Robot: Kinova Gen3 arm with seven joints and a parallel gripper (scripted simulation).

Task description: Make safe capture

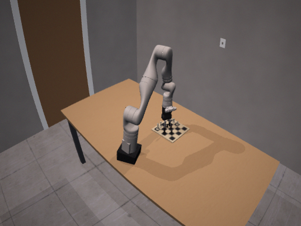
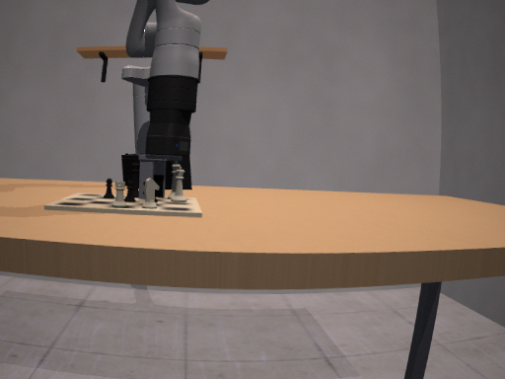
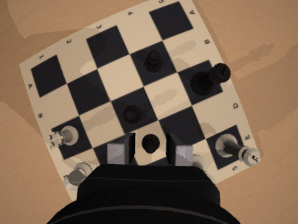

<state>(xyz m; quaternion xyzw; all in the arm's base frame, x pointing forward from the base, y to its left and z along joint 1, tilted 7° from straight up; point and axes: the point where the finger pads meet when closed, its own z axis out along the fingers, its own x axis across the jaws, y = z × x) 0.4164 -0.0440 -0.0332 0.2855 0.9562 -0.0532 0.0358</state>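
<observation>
My hand is 40 mm to the left of the chessboard and 30 mm above it. The rest, counted from my hand: tall white piece: 70 mm behind, 50 mm to the left, 10 mm above.
</observation>
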